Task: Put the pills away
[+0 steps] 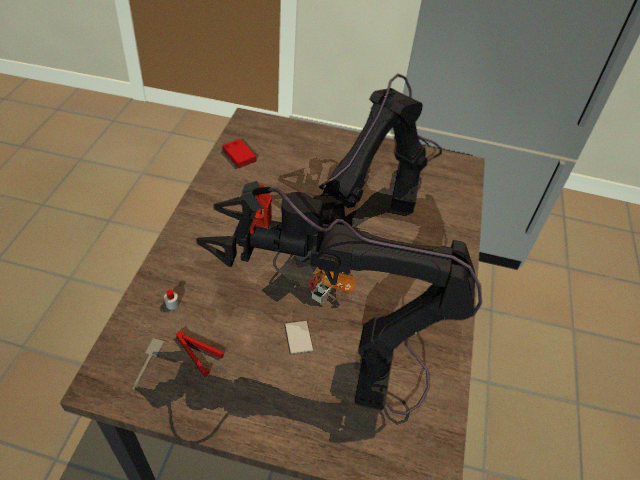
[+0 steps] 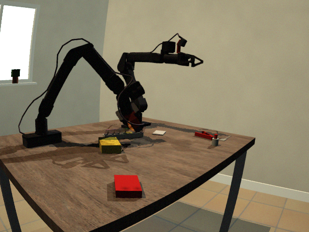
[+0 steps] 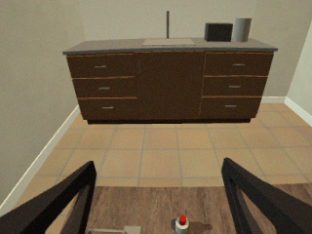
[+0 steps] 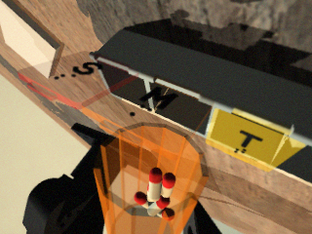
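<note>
The orange pill bottle lies 20 mm behind my right hand, 10 mm to the left of it and 10 mm above it. Round my right hand: white card: 150 mm to the left, 60 mm below, 60 mm ahead.
</note>
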